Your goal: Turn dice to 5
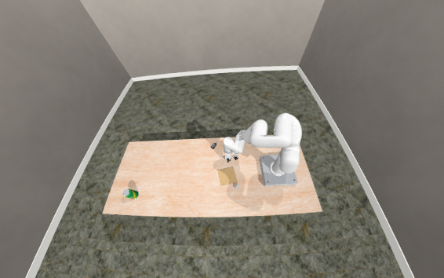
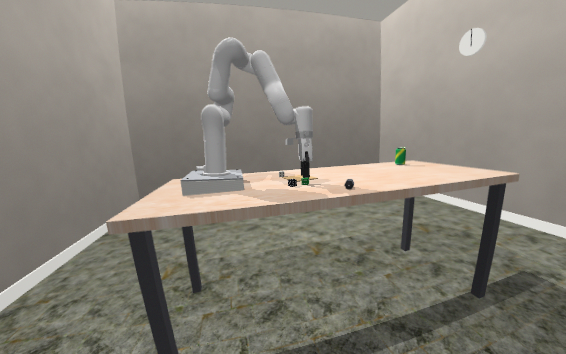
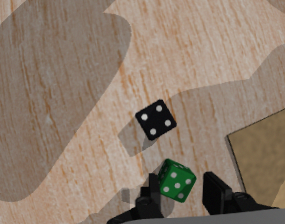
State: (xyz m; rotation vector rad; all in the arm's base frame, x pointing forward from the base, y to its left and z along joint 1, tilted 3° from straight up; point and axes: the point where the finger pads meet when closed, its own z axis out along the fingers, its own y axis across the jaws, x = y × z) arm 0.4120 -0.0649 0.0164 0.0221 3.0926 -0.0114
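My gripper is now 4 cm above the green die. Also, from my hand: dark tool 16 cm ahead, 13 cm to the right, 4 cm below; then tan mat 15 cm to the left, 5 cm below; then black die 6 cm behind, 2 cm to the right, 4 cm below.
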